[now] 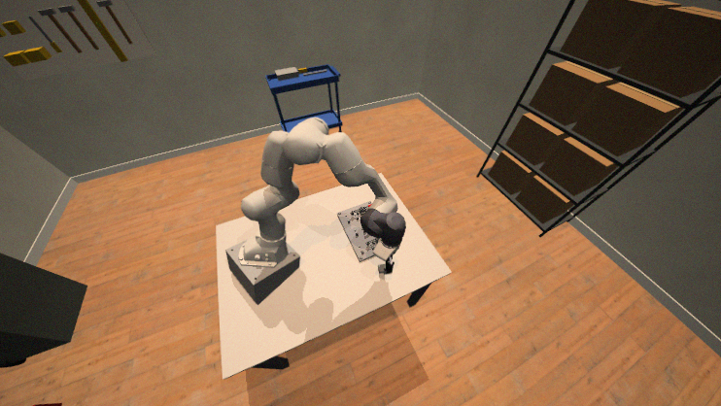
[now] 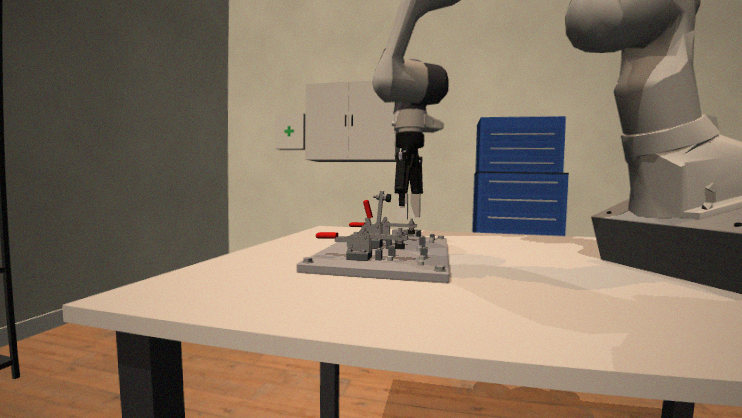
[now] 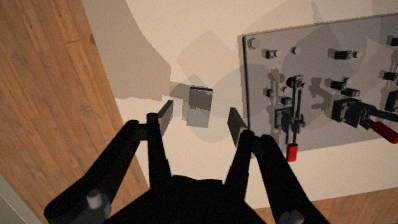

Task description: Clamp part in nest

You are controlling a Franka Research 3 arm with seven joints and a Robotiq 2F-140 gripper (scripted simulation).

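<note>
My hand is 70 mm above the grey block part and 10 mm short of it. Also, from my hand: grey fixture plate (260 mm to the left, 70 mm below, 40 mm behind).
</note>
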